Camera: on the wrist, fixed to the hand. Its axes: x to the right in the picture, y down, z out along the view.
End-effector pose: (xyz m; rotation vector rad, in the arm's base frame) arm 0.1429 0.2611 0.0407 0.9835 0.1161 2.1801
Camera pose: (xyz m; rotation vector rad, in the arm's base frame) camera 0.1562 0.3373 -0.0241 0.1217 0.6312 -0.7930
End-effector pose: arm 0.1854 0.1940 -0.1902 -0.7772 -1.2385 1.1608
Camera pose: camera 0.2561 0.1809 -0.1194 1.3835 -1.1004 -1.3761
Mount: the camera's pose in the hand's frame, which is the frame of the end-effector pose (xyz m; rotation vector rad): 0.0040 -0.0864 -0.0520 -0.1207 -0.3806 -3.0503
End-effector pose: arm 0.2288 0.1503 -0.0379 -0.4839 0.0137 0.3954
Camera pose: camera 0.2689 0.0580 -0.0455 -0.0768 -1.0008 -2.5147
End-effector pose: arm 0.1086 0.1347 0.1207 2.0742 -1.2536 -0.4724
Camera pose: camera 0.1972 0.1773 0.0979 -1.3040 -2.0629 1.2594
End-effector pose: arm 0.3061 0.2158 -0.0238 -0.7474 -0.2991 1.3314
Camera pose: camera 0.4042 0.1986 -0.0074 0.3937 -1.0485 -1.5139
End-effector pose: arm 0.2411 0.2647 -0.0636 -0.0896 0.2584 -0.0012
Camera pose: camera 0.2326 0.1740 -0.1070 -0.5130 -0.4962 -2.9651
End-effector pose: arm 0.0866 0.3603 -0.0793 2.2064 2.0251 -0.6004
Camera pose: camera 0.0144 0.3911 -0.0158 1.9672 -2.2068 0.3369
